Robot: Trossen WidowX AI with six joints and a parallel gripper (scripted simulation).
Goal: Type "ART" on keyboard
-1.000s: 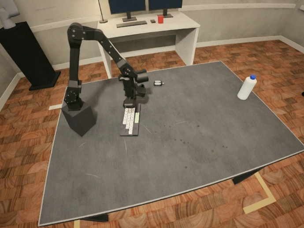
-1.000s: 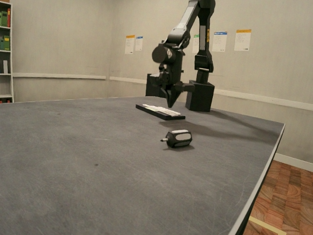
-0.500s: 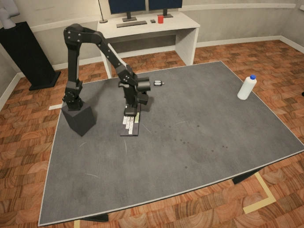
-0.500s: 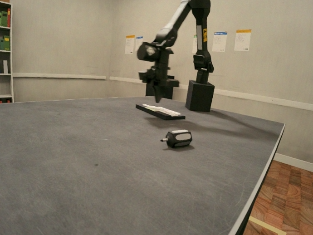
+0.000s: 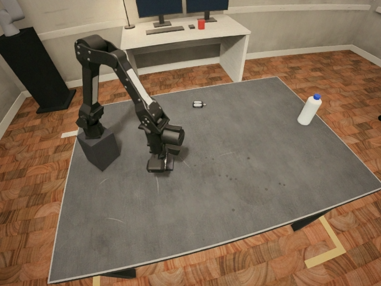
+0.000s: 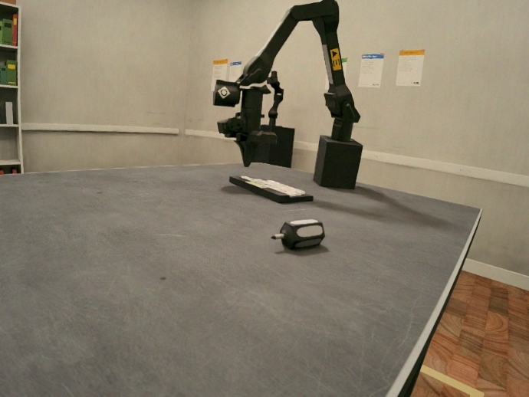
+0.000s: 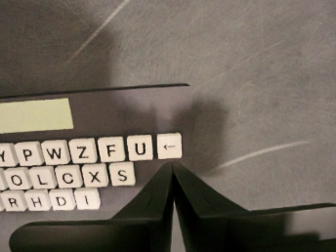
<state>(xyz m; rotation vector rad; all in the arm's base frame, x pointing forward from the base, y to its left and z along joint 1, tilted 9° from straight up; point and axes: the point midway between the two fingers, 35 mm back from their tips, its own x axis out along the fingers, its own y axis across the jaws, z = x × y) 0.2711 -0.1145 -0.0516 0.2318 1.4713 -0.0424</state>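
Now: hand 60 mm above the left-arrow key. From my hand the other things lie so: small black-and-white object 230 mm ahead, 380 mm to the left, 60 mm below.
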